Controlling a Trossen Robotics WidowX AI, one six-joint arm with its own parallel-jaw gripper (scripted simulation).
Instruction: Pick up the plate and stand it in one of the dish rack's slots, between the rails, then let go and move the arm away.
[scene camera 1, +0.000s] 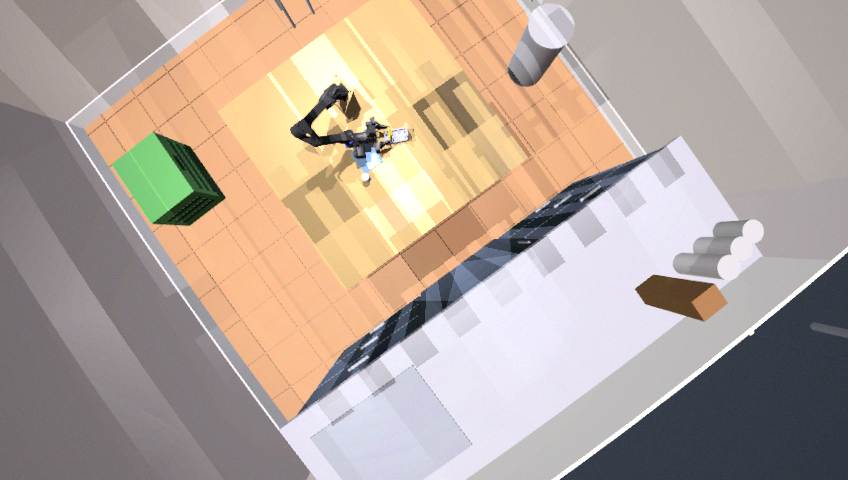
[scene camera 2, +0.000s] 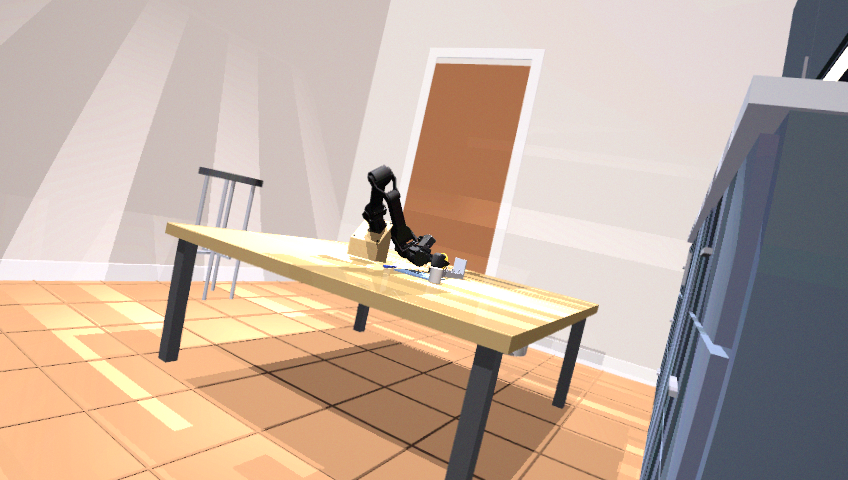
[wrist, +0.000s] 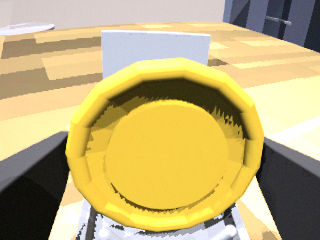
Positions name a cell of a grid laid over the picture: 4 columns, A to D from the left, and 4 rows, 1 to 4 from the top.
Labels:
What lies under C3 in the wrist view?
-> A yellow plate.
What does my gripper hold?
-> A yellow plate.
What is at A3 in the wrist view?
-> My gripper.

